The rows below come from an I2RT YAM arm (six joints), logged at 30 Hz.
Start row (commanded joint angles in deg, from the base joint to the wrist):
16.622 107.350 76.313 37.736 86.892 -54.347
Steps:
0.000 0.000 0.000 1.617 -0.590 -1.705
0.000 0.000 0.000 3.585 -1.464 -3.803
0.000 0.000 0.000 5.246 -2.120 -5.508
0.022 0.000 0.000 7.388 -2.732 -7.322
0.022 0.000 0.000 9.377 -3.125 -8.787
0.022 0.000 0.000 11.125 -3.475 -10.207
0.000 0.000 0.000 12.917 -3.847 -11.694
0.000 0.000 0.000 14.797 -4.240 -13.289
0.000 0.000 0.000 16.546 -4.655 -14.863
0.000 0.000 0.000 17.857 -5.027 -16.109
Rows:
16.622 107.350 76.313 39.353 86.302 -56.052
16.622 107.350 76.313 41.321 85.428 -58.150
16.622 107.350 76.313 42.982 84.772 -59.855
16.644 107.350 76.313 45.124 84.160 -61.669
16.644 107.350 76.313 47.113 83.767 -63.134
16.644 107.350 76.313 48.861 83.417 -64.554
16.622 107.350 76.313 50.653 83.045 -66.041
16.622 107.350 76.313 52.533 82.652 -67.636
16.622 107.350 76.313 54.282 82.237 -69.210
16.622 107.350 76.313 55.593 81.865 -70.456

